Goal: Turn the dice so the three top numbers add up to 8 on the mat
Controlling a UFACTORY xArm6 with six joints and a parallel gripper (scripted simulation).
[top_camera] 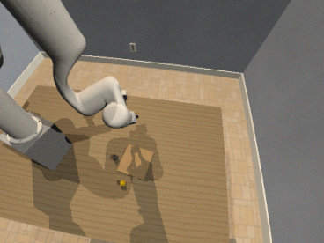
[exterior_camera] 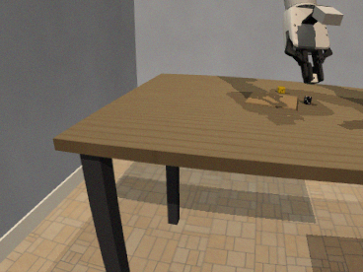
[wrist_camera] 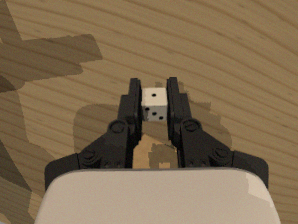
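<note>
The black die lies 10 mm behind my hand, 160 mm to the right of it and 100 mm below it. Also, from my hand: tan mat: 90 mm ahead, 150 mm to the right, 110 mm below; white die: 10 mm below; yellow die: 70 mm ahead, 260 mm to the right, 100 mm below.
</note>
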